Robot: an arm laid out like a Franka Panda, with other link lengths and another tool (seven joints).
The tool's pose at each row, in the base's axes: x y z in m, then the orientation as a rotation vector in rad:
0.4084 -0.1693 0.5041 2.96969 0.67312 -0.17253
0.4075 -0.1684 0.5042 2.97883 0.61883 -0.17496
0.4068 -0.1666 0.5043 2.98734 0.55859 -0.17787
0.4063 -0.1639 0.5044 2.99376 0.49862 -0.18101
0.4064 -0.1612 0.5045 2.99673 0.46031 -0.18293
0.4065 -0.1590 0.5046 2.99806 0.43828 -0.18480
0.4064 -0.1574 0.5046 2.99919 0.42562 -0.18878
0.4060 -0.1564 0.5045 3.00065 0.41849 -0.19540
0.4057 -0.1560 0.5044 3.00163 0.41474 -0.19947
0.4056 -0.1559 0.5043 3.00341 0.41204 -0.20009
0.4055 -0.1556 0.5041 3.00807 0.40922 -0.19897
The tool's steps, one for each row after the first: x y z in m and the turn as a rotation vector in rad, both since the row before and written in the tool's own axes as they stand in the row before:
-0.0004 -0.0012 -0.0001 0.00033 -0.00337 0.03600
0.0001 -0.0019 -0.0002 -0.00006 -0.00402 0.03982
0.0005 -0.0027 -0.0004 -0.00085 -0.00439 0.03951
0.0009 -0.0025 -0.0004 -0.00105 -0.00288 0.02520
0.0007 -0.0020 -0.0004 -0.00064 -0.00218 0.01446
0.0003 -0.0016 -0.0002 0.00050 -0.00304 0.00821
-0.0001 -0.0011 0.0000 0.00178 -0.00437 0.00448
-0.0002 -0.0005 0.0001 0.00125 -0.00264 0.00234
-0.0001 -0.0001 0.0001 0.00160 -0.00023 0.00180
0.0000 -0.0003 0.0002 0.00415 0.00138 0.00202

